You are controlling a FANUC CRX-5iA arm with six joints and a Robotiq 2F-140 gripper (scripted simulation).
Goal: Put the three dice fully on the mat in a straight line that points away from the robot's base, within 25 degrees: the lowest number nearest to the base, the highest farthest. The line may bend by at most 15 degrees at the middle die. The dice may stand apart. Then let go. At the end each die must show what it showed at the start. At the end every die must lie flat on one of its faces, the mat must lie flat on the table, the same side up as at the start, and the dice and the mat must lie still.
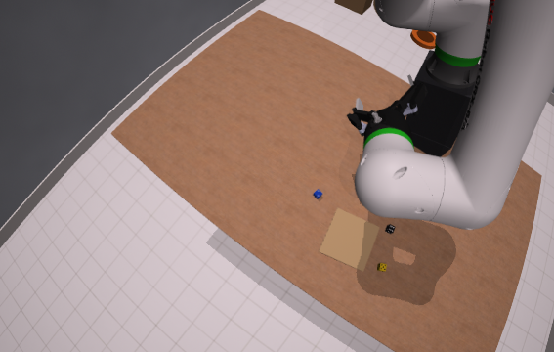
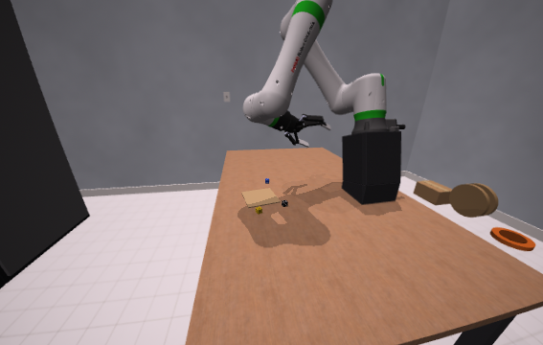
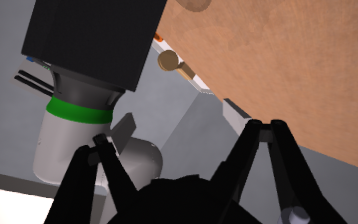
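My hand is 250 mm short of the blue die and 230 mm above it. Also, from my hand: yellow die (320 mm ahead, 270 mm to the left, 230 mm below); then tan mat (300 mm ahead, 240 mm below, 150 mm to the left); then black die (230 mm to the left, 230 mm below, 210 mm ahead).
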